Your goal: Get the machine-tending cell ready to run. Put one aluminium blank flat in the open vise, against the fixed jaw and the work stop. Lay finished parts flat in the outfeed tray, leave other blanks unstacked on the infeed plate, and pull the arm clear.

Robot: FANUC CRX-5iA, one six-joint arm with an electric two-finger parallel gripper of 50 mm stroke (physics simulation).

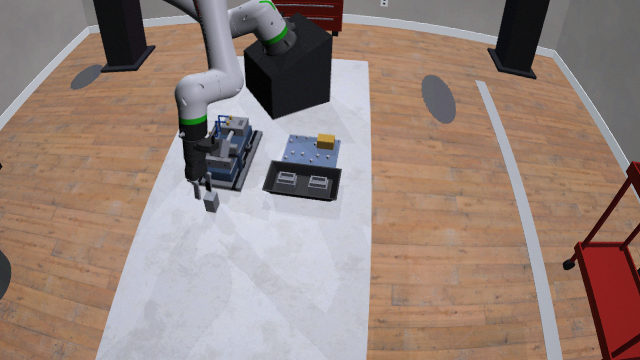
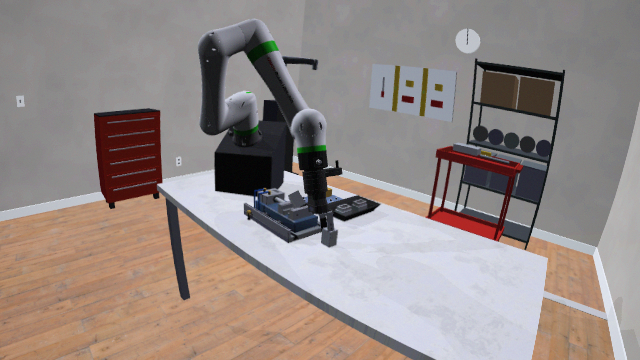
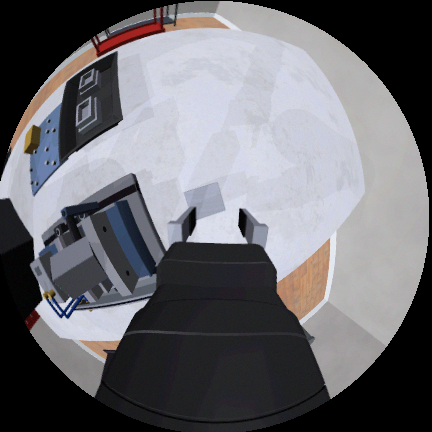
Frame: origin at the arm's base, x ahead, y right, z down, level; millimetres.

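Seen in the pictures: gripper, fingertip midpoint: (image 1: 203, 194) (image 2: 327, 229) (image 3: 216, 216); arm's base, origin of the base link: (image 1: 279, 43) (image 2: 247, 138).
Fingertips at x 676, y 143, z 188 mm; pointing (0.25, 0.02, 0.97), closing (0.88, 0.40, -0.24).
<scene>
Offsets run from my fingertips to a thing's top centre. "spot": to the spot under its first point.
My gripper (image 1: 203, 188) (image 2: 326, 220) (image 3: 216, 216) is open and empty, pointing down beside the vise's front end. A grey blank @[dx -5, dy -21, dz +6 mm] (image 1: 211, 202) (image 2: 329, 237) (image 3: 205, 200) is on the table close by the fingertips, apart from the vise; it is not between the fingers. A second grey block @[dx -174, dy -25, dz -82 mm] (image 1: 225, 148) (image 2: 296, 198) (image 3: 78, 267) sits tilted on the vise @[dx -240, dy -18, dz -33 mm] (image 1: 222, 173) (image 2: 306, 221) (image 3: 131, 239); its underside is hidden. Two finished parts with pockets, one @[dx -132, dy -255, dz +20 mm] (image 1: 286, 178) (image 3: 87, 113) and another @[dx -126, dy -358, dz +20 mm] (image 1: 318, 182) (image 3: 89, 80), lie in the dark outfeed tray @[spot: dx -62, dy -308, dz +25 mm] (image 1: 300, 194) (image 3: 114, 95).
A yellow block @[dx -340, dy -365, dz +23 mm] (image 1: 326, 141) (image 3: 32, 139) stands on the blue infeed plate @[dx -296, dy -317, dz +58 mm] (image 1: 299, 146) (image 3: 41, 167) with its pins, behind the tray. The black robot pedestal (image 1: 300, 75) (image 2: 245, 167) stands at the table's back. Blue bent lines @[spot: dx -319, dy +36, dz -40 mm] (image 3: 65, 314) rise at the vise's rear.
</scene>
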